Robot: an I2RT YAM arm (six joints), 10 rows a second.
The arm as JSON. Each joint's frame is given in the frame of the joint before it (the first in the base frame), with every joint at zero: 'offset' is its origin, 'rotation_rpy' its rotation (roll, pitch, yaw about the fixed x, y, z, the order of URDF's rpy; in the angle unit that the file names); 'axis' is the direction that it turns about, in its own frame. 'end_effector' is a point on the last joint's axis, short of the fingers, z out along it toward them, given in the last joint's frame.
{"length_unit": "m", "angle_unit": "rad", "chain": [
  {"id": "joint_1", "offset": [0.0, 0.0, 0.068], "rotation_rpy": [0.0, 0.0, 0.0], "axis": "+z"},
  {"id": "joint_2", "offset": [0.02, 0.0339, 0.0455], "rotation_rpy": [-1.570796, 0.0, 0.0], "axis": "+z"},
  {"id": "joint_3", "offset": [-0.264, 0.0, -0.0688], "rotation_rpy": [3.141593, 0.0, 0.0], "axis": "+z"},
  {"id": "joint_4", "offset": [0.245, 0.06, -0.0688], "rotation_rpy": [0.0, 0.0, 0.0], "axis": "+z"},
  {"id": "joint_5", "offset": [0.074, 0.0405, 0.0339], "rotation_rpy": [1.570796, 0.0, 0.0], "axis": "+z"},
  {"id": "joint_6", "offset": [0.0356, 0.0, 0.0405], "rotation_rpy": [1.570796, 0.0, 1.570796], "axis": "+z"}
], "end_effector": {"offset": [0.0, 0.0, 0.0], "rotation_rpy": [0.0, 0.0, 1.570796]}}
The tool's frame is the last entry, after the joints.
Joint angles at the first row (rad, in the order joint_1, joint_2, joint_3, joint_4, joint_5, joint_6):
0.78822 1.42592 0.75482 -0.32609 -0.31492 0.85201
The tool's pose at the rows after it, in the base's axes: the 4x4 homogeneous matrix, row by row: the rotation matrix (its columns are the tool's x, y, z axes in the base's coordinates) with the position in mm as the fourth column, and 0 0 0 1 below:
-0.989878 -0.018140 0.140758 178.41; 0.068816 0.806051 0.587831 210.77; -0.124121 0.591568 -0.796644 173.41; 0 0 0 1
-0.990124 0.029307 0.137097 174.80; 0.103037 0.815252 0.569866 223.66; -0.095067 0.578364 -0.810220 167.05; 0 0 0 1
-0.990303 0.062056 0.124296 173.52; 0.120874 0.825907 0.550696 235.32; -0.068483 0.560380 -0.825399 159.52; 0 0 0 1
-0.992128 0.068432 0.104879 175.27; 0.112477 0.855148 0.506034 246.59; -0.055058 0.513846 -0.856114 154.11; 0 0 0 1
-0.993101 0.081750 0.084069 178.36; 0.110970 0.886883 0.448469 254.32; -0.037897 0.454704 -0.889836 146.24; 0 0 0 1
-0.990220 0.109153 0.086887 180.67; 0.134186 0.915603 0.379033 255.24; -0.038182 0.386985 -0.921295 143.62; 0 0 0 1
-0.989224 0.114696 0.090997 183.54; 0.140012 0.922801 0.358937 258.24; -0.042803 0.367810 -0.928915 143.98; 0 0 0 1
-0.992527 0.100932 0.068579 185.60; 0.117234 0.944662 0.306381 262.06; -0.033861 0.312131 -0.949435 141.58; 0 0 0 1
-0.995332 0.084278 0.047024 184.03; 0.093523 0.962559 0.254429 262.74; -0.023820 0.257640 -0.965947 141.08; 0 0 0 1
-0.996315 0.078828 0.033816 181.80; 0.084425 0.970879 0.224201 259.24; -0.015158 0.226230 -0.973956 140.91; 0 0 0 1
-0.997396 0.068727 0.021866 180.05; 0.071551 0.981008 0.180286 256.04; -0.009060 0.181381 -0.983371 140.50; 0 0 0 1
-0.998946 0.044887 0.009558 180.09; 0.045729 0.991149 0.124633 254.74; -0.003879 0.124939 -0.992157 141.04; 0 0 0 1
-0.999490 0.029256 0.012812 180.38; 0.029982 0.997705 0.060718 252.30; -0.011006 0.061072 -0.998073 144.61; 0 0 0 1
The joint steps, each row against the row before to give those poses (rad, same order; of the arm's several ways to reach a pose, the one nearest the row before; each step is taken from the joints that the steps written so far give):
0.04242 0.03243 0.00144 0.04352 0.01807 0.09702
0.04414 0.04540 0.01639 0.01802 0.03365 0.07718
0.03118 0.05362 0.02323 0.00879 0.01886 0.04986
0.02104 0.06177 0.05241 -0.04420 0.02268 0.00537
0.00948 0.06248 0.04807 -0.05284 0.02228 0.00116
0.00077 0.02891 0.03483 -0.06906 0.04440 0.01067
0.00002 0.01786 0.02589 -0.02376 0.01538 0.00143
0.00342 0.03696 0.04357 -0.06600 0.01415 -0.02323
0.00685 0.01712 0.02673 -0.06637 0.01490 -0.02015
0.00005 -0.00329 -0.00114 -0.03558 0.00697 -0.01031
0.00039 0.00276 0.00579 -0.04683 0.01606 -0.01520
0.00003 0.01374 0.02353 -0.06304 0.02254 -0.02881
-0.00077 0.00521 0.02497 -0.07018 0.03992 -0.01940

